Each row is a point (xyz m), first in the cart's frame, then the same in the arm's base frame.
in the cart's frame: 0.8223 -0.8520 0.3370
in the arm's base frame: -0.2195 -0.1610 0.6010
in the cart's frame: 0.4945 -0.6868 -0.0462
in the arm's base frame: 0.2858 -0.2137 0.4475
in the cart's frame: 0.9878 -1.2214 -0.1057
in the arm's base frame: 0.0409 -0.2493 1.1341
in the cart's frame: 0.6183 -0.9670 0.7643
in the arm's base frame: -0.5467 -0.4430 0.3756
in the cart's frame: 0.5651 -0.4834 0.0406
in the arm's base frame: 0.2203 -0.0321 0.3184
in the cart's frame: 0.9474 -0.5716 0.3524
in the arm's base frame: -0.2268 0.1230 0.4833
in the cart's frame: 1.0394 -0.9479 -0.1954
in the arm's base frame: 0.1555 -0.0059 1.0195
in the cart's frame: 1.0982 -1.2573 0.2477
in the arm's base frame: -0.3270 -0.2490 1.0796
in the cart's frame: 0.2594 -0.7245 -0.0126
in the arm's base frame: 0.3399 -0.4064 0.3143
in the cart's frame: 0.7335 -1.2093 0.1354
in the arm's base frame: -0.0741 -0.4488 0.8697
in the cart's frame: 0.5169 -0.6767 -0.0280
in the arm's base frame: 0.2626 -0.1936 0.4469
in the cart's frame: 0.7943 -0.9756 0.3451
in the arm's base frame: -0.2402 -0.2696 0.6634
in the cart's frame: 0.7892 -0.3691 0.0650
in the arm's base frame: 0.1334 0.1997 0.3694
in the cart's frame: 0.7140 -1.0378 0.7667
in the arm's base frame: -0.6002 -0.4284 0.4809
